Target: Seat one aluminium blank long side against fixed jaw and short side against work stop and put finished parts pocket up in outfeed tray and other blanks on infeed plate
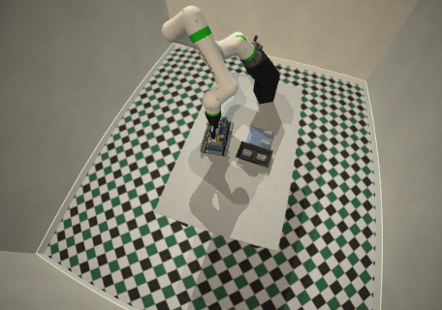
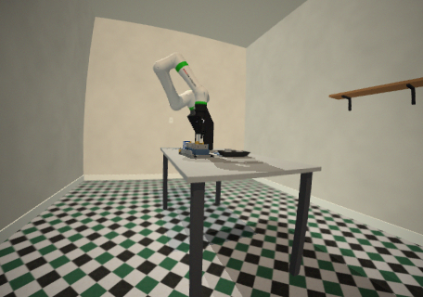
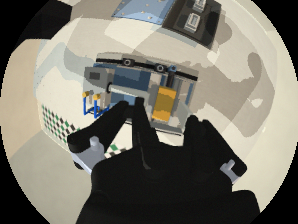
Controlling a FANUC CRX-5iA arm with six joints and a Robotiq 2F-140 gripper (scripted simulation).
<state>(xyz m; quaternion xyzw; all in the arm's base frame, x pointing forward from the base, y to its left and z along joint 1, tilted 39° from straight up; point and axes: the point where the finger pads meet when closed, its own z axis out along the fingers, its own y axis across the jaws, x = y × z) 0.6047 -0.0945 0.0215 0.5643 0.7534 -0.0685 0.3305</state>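
Right now my hand is 4 cm above the brass blank.
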